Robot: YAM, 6 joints.
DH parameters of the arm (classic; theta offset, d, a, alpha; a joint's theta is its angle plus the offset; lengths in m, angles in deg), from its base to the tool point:
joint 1: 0 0.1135 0.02 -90
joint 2: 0 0 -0.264 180
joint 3: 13.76 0 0.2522 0
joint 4: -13.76 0 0.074 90
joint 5: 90 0 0 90
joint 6: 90 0.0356 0 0
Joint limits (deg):
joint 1: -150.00..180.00
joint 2: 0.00..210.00
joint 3: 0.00..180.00
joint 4: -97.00..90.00
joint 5: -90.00..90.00
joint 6: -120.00..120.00
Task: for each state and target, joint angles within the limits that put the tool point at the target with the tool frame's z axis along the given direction. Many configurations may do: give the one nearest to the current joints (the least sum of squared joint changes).
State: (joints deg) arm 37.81 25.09 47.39 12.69 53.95 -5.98
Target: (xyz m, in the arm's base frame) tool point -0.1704 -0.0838 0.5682 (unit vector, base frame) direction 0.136 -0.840 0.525
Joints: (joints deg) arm 17.09 26.19 91.08 37.67 57.46 -5.98
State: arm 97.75 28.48 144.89 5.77 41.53 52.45
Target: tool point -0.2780 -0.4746 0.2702 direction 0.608 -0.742 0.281
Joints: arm 56.23 7.97 161.02 -18.26 66.67 52.45
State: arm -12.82 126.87 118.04 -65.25 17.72 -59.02
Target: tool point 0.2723 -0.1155 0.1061 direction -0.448 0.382 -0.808
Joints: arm -24.13 120.19 71.00 -75.78 -9.53 -59.02
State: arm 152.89 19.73 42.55 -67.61 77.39 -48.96
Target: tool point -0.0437 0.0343 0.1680 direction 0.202 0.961 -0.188
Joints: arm 179.91 57.57 17.69 -96.96 74.05 -48.96
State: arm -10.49 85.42 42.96 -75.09 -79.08 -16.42
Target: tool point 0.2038 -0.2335 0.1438 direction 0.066 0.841 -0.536
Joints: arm -52.60 123.86 81.22 -96.88 -34.30 -16.42
